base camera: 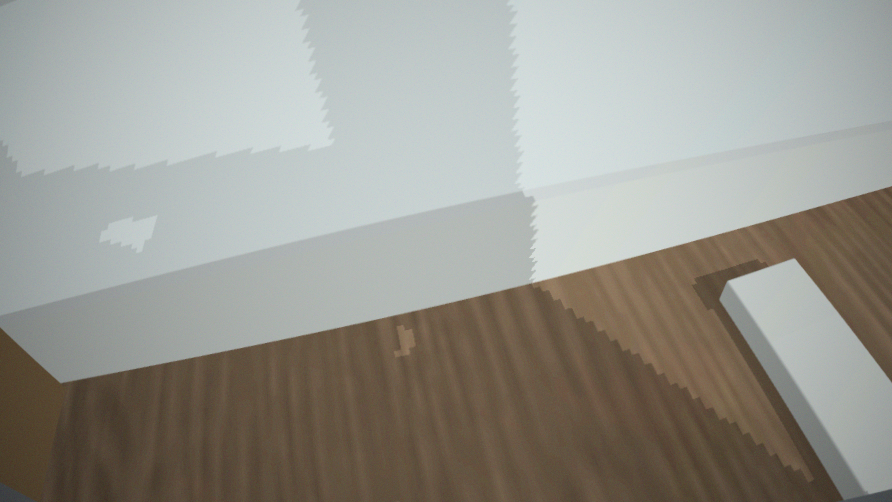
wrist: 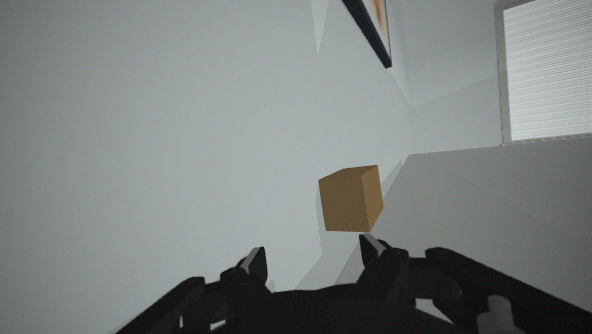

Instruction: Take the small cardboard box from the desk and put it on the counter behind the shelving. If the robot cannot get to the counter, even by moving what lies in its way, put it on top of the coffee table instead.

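Frame: origin at the arm's base, x ahead, y left, z up, level; metres.
Seen in the pictures: gripper, between the fingertips: [wrist: 313,254].
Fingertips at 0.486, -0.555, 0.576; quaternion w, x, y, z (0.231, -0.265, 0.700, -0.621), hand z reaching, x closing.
Pixels of each thing's middle, then the offset from my fingertips to it, as dx, dy, dz. "spot": a spot on its surface instead. Level surfaces: height alone.
- small brown cardboard box, middle of its body: [wrist: 353,194] +0.041, -0.137, +0.007
- desk top, height of its surface: dz -0.022
- brown panel, a spot on its surface: [base camera: 21,412] spot: -0.247, +0.937, -0.927
- wooden floor, height of its surface: dz -0.972
A small brown cardboard box [wrist: 348,202] shows in the wrist view, right of the middle, close to the wall and beside the edge of a pale grey flat surface that looks like the desk top [wrist: 490,220]. What bears the box is not clear. My gripper [wrist: 313,254] is open, its fingers somewhat less than fully apart, with nothing between them. The box is beyond the fingers, above the right fingertip in the view, and apart from them. The counter, the shelving and the coffee table do not show in either view.
In the base view a white wall with a baseboard [base camera: 280,287] runs across close ahead. A brown panel [base camera: 21,412], like a large box's side, stands at the left edge. A white bar [base camera: 805,349] lies on the wooden floor [base camera: 312,424] at right. A window [wrist: 550,75] is at upper right.
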